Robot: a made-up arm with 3 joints. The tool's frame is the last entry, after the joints.
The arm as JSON. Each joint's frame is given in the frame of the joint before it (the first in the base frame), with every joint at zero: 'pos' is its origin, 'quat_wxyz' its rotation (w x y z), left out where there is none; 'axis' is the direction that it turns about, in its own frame. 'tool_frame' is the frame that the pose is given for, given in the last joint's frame.
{
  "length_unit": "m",
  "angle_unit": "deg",
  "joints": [
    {
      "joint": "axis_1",
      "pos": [
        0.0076,
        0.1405,
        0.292
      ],
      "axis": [
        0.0,
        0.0,
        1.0
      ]
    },
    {
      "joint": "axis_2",
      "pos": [
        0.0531,
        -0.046,
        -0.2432
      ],
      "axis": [
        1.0,
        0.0,
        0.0
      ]
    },
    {
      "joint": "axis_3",
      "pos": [
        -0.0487,
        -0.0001,
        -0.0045
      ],
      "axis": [
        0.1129,
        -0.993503,
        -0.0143
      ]
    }
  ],
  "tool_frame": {
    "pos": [
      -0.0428,
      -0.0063,
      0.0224
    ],
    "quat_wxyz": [
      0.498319,
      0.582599,
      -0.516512,
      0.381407
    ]
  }
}
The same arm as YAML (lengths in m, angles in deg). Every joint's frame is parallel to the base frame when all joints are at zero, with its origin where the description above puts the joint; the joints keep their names.
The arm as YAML. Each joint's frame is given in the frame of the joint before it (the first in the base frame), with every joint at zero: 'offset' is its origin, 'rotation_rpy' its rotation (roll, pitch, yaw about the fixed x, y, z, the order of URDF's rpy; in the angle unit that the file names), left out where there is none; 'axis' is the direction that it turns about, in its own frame. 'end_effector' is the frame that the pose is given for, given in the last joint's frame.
length_unit: m
angle_unit: deg
chain:
  - id: axis_1
    offset: [0.0076, 0.1405, 0.292]
    axis: [0.0, 0.0, 1.0]
  - id: axis_2
    offset: [0.0531, -0.046, -0.2432]
    axis: [1.0, 0.0, 0.0]
  - id: axis_3
    offset: [-0.0487, -0.0001, -0.0045]
    axis: [0.1129, -0.993503, -0.0143]
end_effector:
  offset: [-0.0428, -0.0063, 0.0224]
  rotation_rpy: [138.7, -73.58, -51.64]

